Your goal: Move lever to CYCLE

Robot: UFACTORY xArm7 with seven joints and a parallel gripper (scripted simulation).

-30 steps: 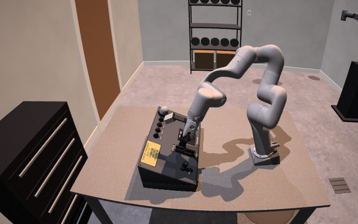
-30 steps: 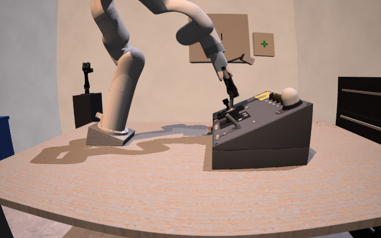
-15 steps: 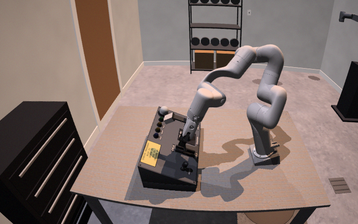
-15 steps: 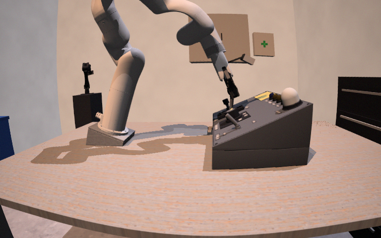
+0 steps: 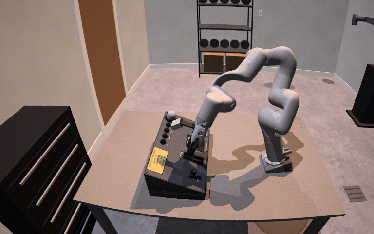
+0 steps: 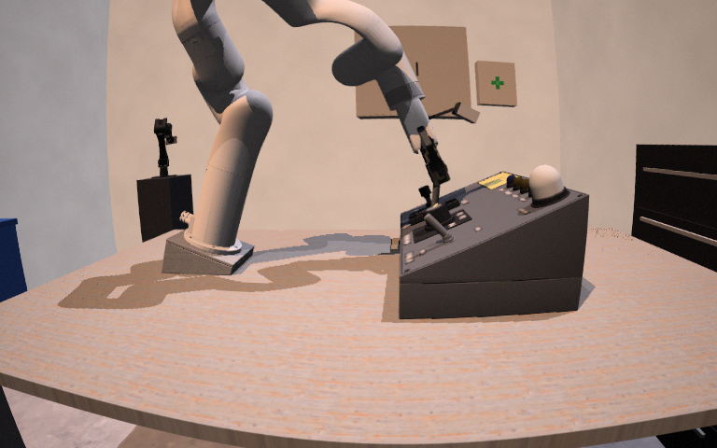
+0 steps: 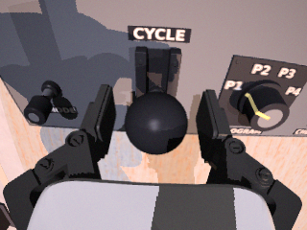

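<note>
My gripper is now 70 mm above the dark grey console, 60 mm to the left of it and 30 mm short of it. Round my hand: small mode toggle 120 mm to the left, 60 mm below, 20 mm behind; program rotary knob 110 mm to the right, 60 mm below.
</note>
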